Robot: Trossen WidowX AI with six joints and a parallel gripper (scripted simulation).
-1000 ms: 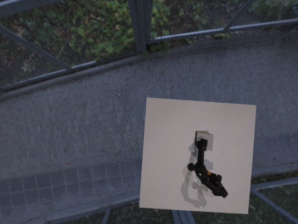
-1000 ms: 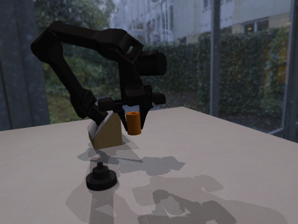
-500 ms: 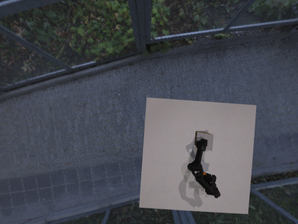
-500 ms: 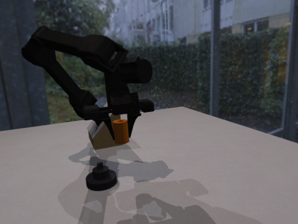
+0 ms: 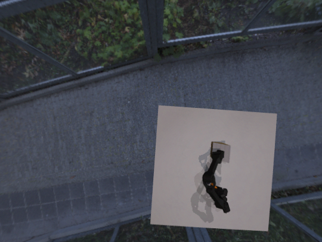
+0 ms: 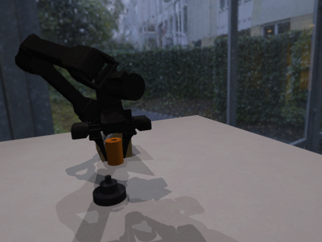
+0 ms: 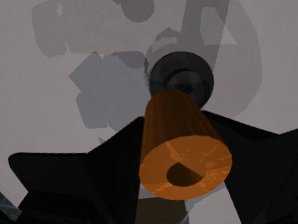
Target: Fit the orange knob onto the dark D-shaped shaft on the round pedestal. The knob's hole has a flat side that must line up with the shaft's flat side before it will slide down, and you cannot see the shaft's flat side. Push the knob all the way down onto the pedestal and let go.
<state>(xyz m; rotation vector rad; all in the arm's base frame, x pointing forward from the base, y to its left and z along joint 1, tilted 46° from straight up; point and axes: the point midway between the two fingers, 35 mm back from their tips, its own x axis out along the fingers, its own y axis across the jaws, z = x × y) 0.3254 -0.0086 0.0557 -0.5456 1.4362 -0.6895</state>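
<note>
Right now the dark round pedestal is 20 mm to the right of my gripper tip and 70 mm below it. Also, from my gripper tip: orange knob: 20 mm above.
</note>
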